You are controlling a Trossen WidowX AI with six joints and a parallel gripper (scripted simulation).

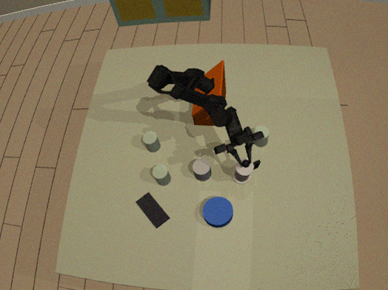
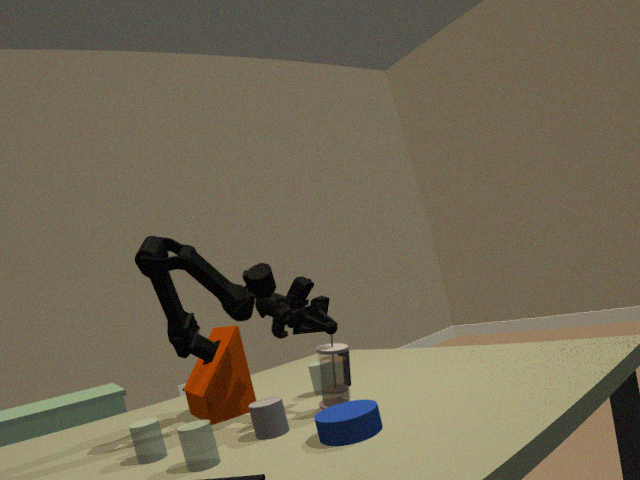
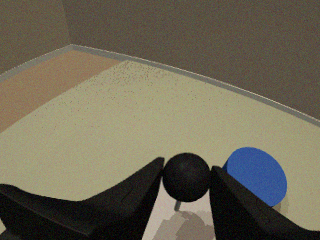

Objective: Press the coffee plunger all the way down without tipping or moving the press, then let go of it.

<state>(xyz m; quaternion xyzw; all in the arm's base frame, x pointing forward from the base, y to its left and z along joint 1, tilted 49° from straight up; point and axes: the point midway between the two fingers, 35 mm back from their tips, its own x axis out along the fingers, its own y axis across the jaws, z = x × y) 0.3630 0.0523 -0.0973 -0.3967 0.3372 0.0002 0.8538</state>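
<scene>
The coffee press lies 90 mm below my gripper tip, 30 mm behind it and 10 mm to the left of it.
</scene>
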